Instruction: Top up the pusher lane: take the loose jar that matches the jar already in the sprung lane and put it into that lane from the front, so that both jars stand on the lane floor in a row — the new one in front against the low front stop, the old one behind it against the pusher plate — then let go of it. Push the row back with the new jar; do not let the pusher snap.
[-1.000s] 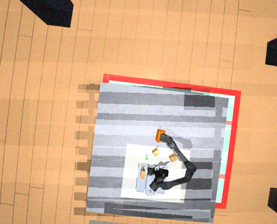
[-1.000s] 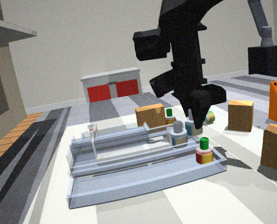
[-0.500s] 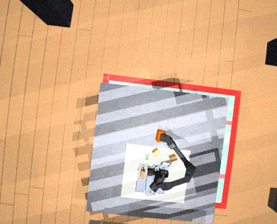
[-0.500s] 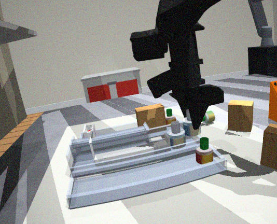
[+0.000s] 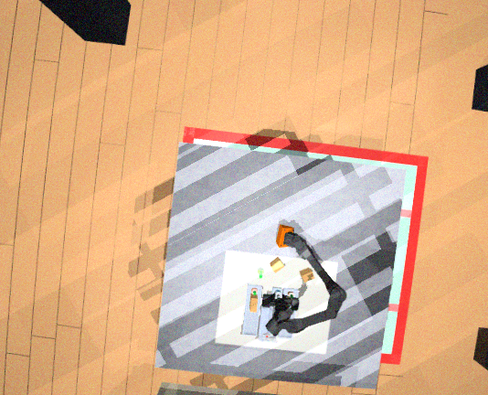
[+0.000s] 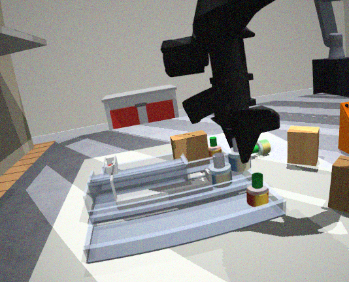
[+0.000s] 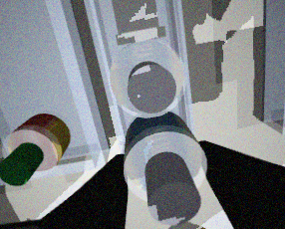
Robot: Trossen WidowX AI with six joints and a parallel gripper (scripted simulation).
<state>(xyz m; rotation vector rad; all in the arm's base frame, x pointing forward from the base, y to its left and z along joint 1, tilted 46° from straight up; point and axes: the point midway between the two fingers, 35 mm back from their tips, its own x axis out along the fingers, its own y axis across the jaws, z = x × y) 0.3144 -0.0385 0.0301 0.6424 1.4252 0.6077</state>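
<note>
The box lies 7 cm ahead of my gripper tip, 13 cm to the right of it and 1 cm below it. Also, from my gripper tip: sprung lane (16 cm ahead, 2 cm to the right, 3 cm below).
</note>
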